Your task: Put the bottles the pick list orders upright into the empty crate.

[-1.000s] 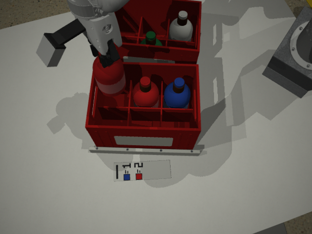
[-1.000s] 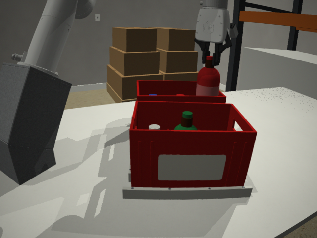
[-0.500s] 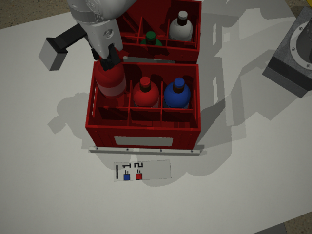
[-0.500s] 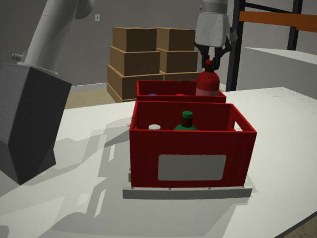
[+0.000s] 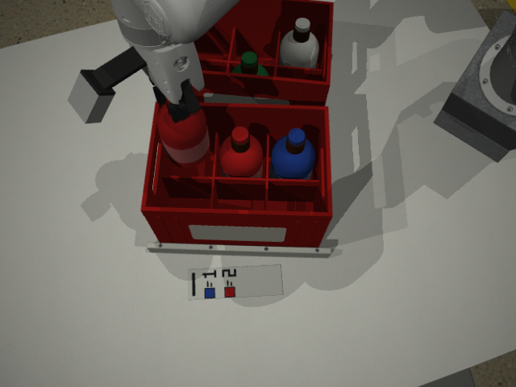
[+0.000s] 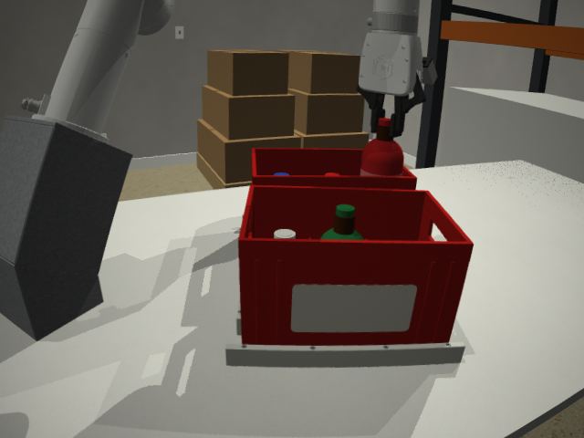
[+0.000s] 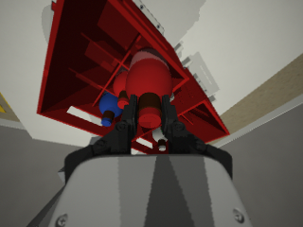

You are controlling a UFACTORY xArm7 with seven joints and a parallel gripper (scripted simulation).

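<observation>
Right now my hand is 17 cm above the red bottle and 9 cm past it. The rest, counted from my hand: pick list 26 cm below, 20 cm to the left, 7 cm behind; then green bottle 17 cm below, 15 cm to the right, 11 cm behind; then blue bottle 18 cm behind, 17 cm below, 1 cm to the left.
</observation>
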